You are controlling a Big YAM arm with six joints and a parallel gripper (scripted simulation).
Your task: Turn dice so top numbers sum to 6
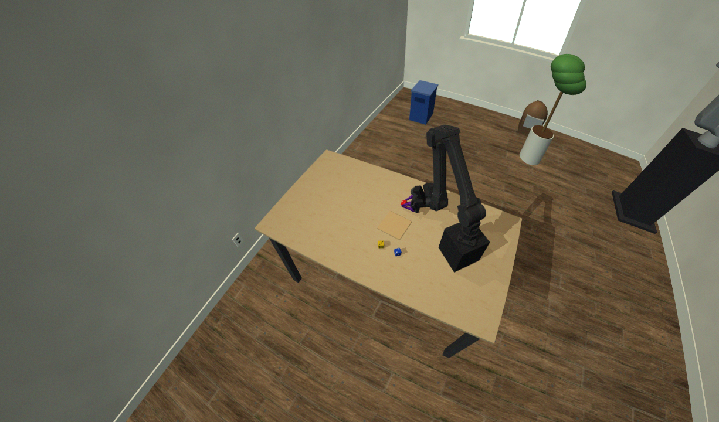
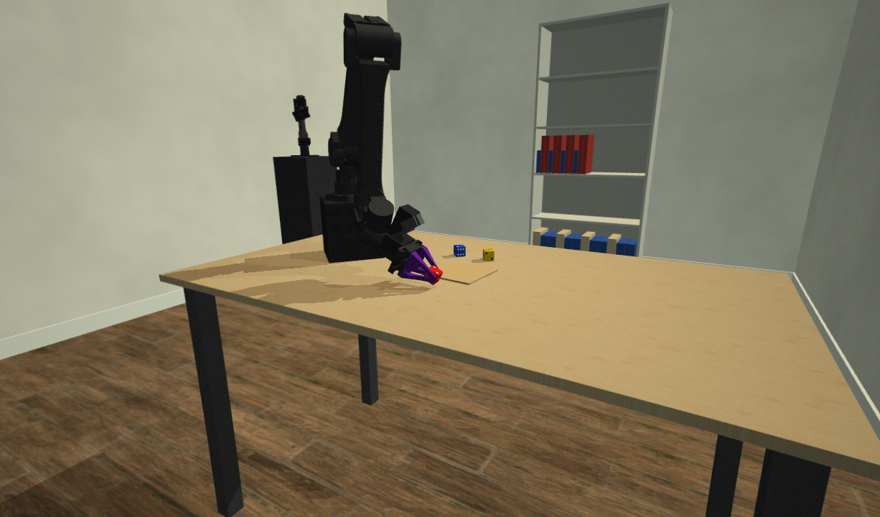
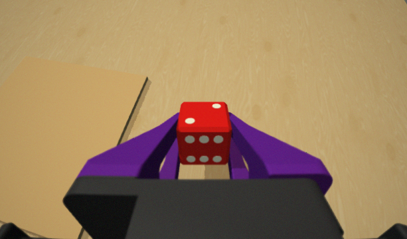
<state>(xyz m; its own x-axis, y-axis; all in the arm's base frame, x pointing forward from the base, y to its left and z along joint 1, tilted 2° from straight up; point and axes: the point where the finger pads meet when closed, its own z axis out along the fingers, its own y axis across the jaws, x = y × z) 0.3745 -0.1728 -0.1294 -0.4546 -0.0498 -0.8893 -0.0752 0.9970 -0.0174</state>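
Right now my hand is right at the red die. The rest, counted from my hand: blue die (300 mm to the left, 80 mm behind, 10 mm below); yellow die (290 mm to the left, 20 mm ahead, 10 mm below); tan mat (140 mm to the left, 30 mm below).
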